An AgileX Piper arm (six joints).
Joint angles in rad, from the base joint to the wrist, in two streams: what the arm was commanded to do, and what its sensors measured. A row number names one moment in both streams.
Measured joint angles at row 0: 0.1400, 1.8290, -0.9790, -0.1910, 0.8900, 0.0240
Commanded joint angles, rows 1 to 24: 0.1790, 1.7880, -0.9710, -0.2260, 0.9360, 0.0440; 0.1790, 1.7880, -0.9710, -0.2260, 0.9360, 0.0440; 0.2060, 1.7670, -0.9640, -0.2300, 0.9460, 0.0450; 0.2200, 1.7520, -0.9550, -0.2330, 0.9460, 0.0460; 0.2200, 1.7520, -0.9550, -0.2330, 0.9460, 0.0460; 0.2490, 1.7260, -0.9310, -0.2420, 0.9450, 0.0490; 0.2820, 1.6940, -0.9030, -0.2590, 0.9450, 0.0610; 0.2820, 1.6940, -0.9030, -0.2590, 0.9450, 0.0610; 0.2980, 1.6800, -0.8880, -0.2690, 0.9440, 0.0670; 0.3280, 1.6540, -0.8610, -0.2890, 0.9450, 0.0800; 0.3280, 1.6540, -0.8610, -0.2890, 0.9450, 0.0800; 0.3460, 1.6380, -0.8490, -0.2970, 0.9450, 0.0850; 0.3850, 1.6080, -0.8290, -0.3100, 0.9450, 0.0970; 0.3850, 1.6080, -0.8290, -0.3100, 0.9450, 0.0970; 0.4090, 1.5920, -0.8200, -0.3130, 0.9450, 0.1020; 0.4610, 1.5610, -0.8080, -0.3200, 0.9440, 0.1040; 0.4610, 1.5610, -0.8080, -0.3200, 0.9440, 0.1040; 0.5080, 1.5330, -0.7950, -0.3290, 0.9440, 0.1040; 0.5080, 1.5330, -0.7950, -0.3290, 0.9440, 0.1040; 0.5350, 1.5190, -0.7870, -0.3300, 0.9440, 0.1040; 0.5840, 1.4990, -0.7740, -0.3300, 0.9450, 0.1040; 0.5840, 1.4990, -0.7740, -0.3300, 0.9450, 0.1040; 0.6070, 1.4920, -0.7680, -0.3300, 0.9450, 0.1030; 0.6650, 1.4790, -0.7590, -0.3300, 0.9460, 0.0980
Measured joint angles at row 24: 0.6000, 1.5060, -0.7720, -0.2910, 0.9280, 0.0940
